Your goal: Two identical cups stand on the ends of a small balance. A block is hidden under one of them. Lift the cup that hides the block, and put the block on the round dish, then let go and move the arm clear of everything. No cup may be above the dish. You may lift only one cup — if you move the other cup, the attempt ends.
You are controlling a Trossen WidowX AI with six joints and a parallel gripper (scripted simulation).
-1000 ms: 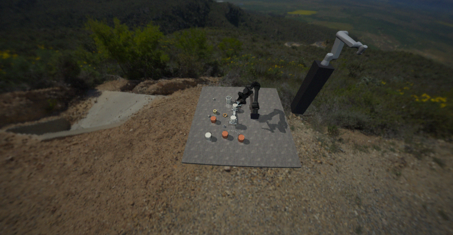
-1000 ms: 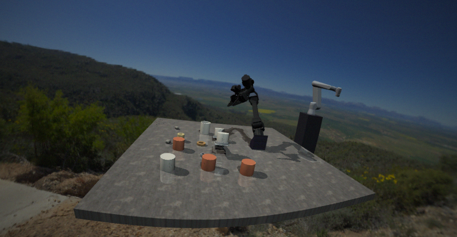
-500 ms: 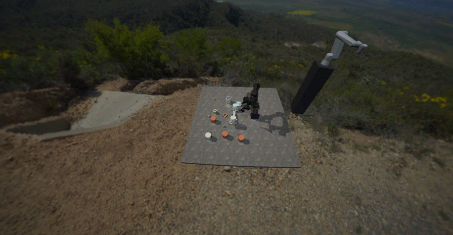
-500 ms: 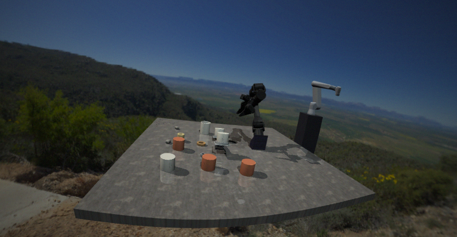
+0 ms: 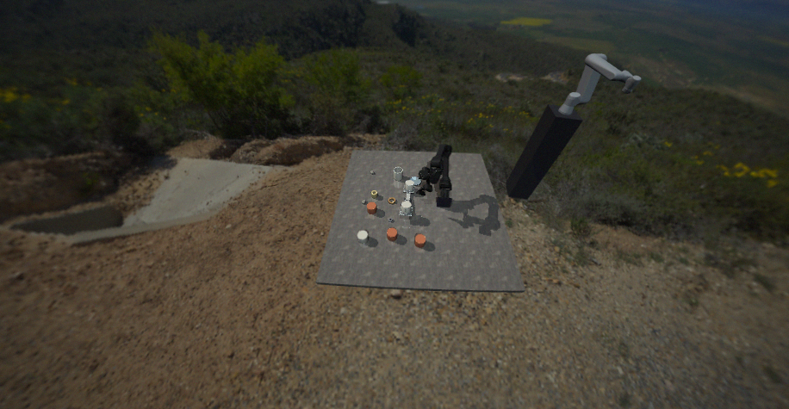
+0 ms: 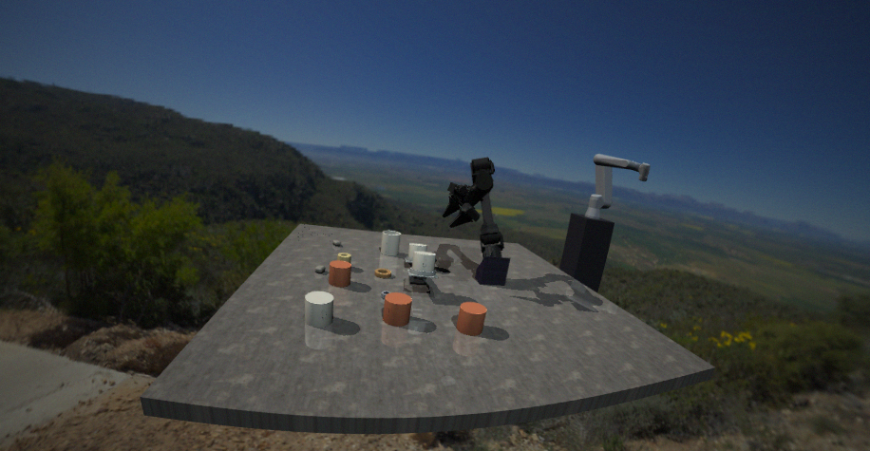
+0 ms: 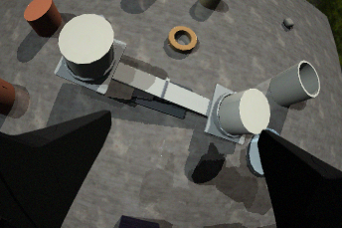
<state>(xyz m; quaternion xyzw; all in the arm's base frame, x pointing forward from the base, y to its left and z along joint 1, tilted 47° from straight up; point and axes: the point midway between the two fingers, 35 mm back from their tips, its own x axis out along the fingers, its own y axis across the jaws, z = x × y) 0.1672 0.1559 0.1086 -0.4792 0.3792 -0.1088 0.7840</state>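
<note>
My gripper tip is 180 mm above the teal block, 120 mm to the left of it and 80 mm short of it. From my gripper tip the other things lie so: grey balance: 180 mm below, 80 mm ahead, 20 mm to the left; then round dish: 230 mm to the right, 220 mm below, 50 mm ahead.
</note>
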